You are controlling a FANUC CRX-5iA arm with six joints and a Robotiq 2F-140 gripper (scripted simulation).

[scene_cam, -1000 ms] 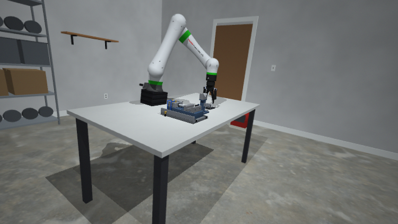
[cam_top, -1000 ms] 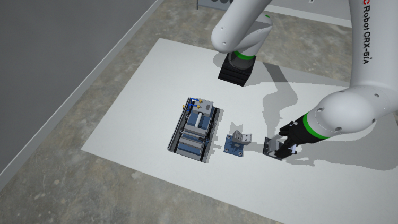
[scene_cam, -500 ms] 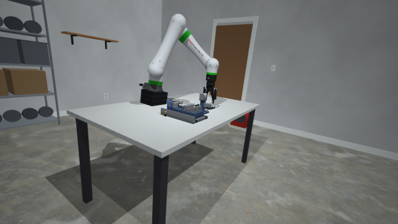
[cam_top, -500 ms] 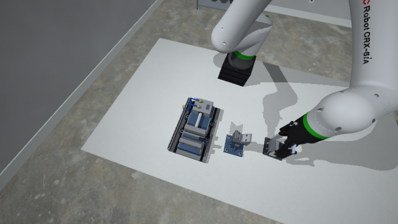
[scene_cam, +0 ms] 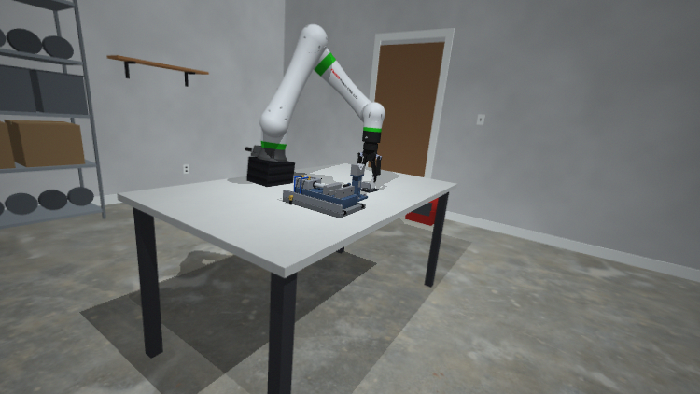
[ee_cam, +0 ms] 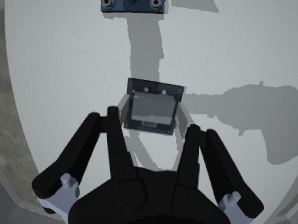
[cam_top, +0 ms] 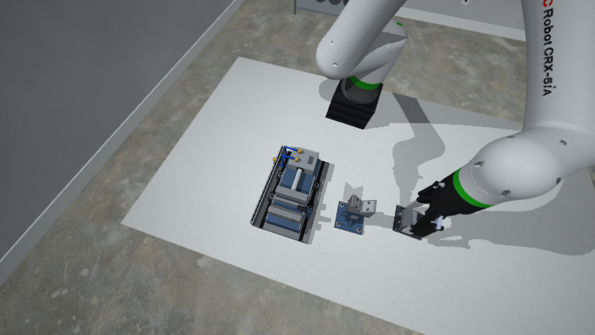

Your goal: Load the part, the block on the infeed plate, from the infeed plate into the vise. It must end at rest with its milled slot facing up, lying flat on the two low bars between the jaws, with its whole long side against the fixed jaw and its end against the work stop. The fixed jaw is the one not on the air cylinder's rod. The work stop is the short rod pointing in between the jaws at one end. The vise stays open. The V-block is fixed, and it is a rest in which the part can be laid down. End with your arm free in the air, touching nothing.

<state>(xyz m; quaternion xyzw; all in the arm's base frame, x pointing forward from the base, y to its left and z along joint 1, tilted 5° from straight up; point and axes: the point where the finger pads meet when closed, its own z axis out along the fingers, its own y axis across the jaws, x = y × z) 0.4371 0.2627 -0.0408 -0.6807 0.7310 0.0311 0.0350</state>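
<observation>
My gripper is now 30 mm above the part. From my hand the other things lie so: air cylinder rod: 390 mm to the right, 30 mm above; vise: 20 mm ahead, 390 mm to the right, 10 mm below; dark infeed plate: 10 mm to the left, 40 mm below.
</observation>
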